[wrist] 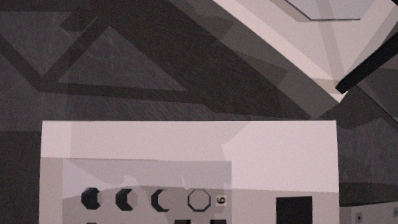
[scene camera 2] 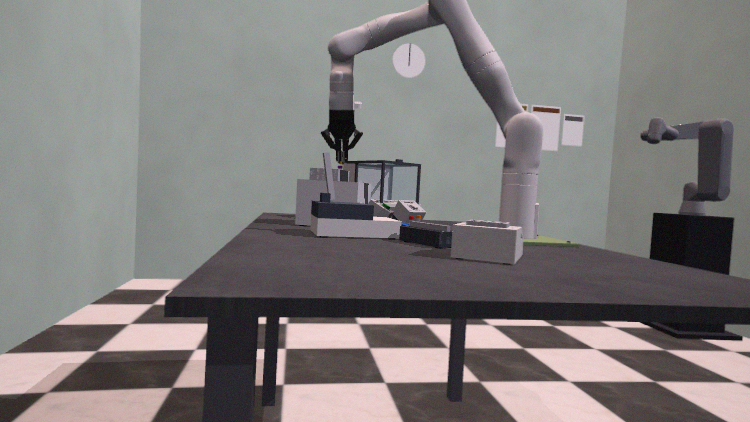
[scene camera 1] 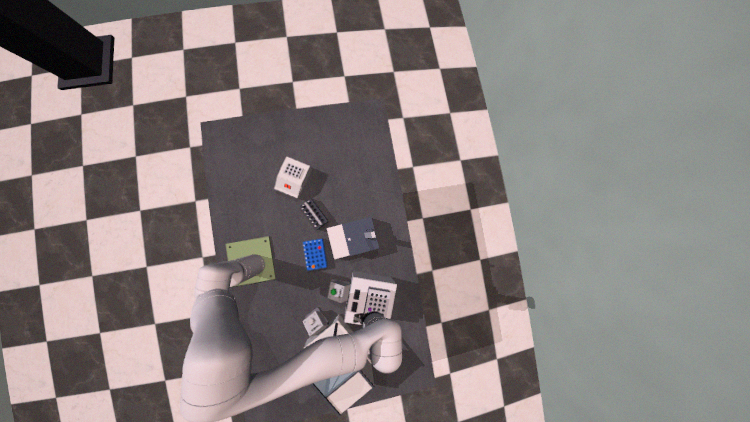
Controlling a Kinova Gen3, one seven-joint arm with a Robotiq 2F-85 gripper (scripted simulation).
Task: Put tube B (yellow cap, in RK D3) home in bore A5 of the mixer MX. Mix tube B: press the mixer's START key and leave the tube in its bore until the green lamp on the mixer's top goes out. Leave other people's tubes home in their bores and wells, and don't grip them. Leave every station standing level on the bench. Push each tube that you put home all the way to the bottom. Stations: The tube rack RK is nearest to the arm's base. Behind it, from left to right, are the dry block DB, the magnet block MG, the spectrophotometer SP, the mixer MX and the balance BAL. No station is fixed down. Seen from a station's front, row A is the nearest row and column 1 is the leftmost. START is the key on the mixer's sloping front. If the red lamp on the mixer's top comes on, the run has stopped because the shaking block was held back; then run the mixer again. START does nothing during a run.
Observation:
I see my gripper, a dry block, a magnet block, a spectrophotometer and a glass-walled balance.

